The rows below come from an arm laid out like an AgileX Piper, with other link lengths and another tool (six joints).
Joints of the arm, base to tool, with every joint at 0 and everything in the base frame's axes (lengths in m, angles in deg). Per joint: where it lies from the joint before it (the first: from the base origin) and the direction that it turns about. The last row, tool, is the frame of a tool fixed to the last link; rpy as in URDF.
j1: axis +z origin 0 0 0.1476
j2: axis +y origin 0 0 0
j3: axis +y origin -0.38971 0 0.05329
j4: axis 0.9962 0 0.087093 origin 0.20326 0 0.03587
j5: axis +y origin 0 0 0
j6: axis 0.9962 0 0.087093 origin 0.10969 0 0.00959
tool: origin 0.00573 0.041 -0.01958 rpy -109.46 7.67 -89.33
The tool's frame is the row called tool.
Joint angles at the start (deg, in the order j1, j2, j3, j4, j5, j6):
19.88, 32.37, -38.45, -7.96, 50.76, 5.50
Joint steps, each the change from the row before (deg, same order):
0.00, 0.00, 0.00, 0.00, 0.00, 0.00
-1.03, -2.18, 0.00, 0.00, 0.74, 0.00
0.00, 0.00, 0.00, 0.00, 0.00, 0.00
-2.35, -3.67, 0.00, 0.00, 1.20, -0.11
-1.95, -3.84, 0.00, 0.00, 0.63, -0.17
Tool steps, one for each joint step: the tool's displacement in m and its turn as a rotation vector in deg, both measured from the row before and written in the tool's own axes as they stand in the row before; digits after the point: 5 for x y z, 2 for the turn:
0.00000, 0.00000, 0.00000, 0.00, 0.00, 0.00
0.00115, 0.00887, -0.00210, 1.47, 0.24, 1.07
0.00000, 0.00000, 0.00000, 0.00, 0.00, 0.00
0.00095, 0.01487, -0.00291, 2.56, 0.79, 2.22
0.00071, 0.01474, -0.00304, 3.27, 0.55, 1.72

